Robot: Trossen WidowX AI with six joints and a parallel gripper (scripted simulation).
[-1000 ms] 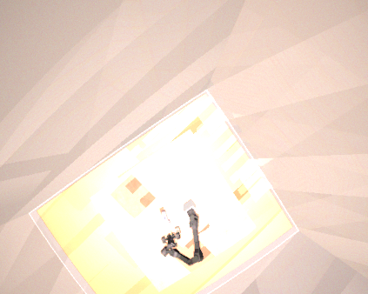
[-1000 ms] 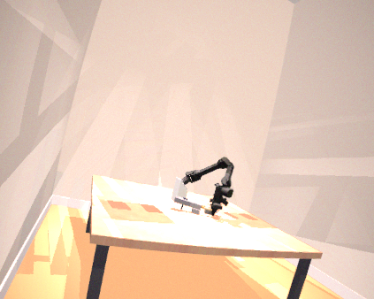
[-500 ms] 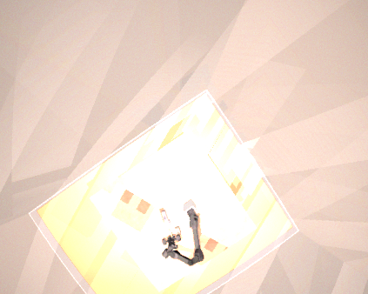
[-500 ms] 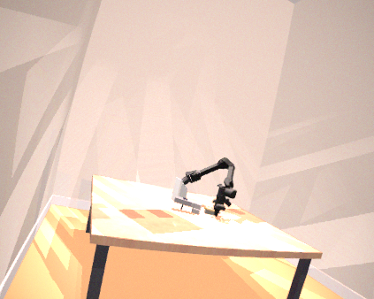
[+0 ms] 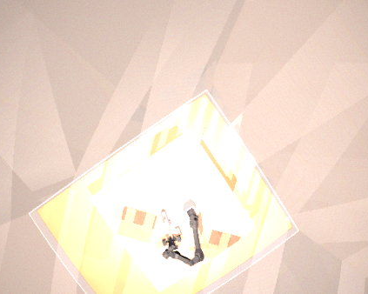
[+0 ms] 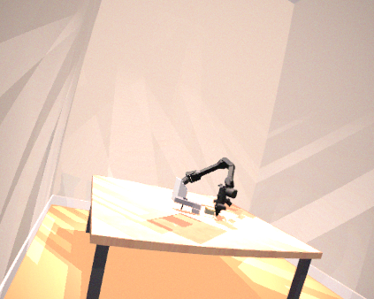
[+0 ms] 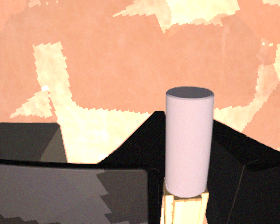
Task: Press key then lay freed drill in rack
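The drill lies 10 mm behind my gripper tip, 40 mm to the right of it and 40 mm above it.
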